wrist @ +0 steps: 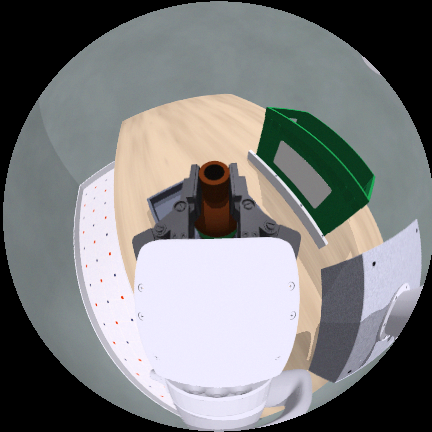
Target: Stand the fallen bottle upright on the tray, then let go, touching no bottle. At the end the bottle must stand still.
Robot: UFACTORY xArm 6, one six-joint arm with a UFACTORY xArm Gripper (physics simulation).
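Places are measured from the arm's base along level axes (x right, y ahead, z up), in centimetres.
Pixels of known places: gripper, fingertip midpoint: (214, 173).
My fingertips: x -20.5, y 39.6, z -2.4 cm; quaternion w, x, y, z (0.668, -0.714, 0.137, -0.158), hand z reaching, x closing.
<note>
Ahead of a thing's pixels: the offset from my fingertips to its middle. "*": to the spot under its first point. Level surfaces: height alone.
My gripper (214, 173) is shut on the brown bottle {dx +0.1, dy -0.2, dz -6.2 cm} (216, 212), with one dark finger on each side of its neck. The bottle's round open mouth faces the camera, and its wider shoulder and a bit of green show lower down, by the white wrist housing. The rest of its body is hidden, so its exact tilt and whether its base touches anything cannot be told. A blue-grey tray {* dx -6.4, dy +12.3, dz -14.6 cm} (164, 193) shows in part just left of the left finger; the gripper hides the rest of it.
A green crate {dx +29.1, dy +1.9, dz -7.6 cm} (336, 215) with a grey panel stands on the wooden table {dz -16.3 cm} (190, 120) at the right. A pale rail {dx +19.2, dy +1.3, dz -14.8 cm} (287, 194) runs along its near side. A grey metal plate (372, 285) is at the lower right. A white dotted board (100, 260) lies along the left.
</note>
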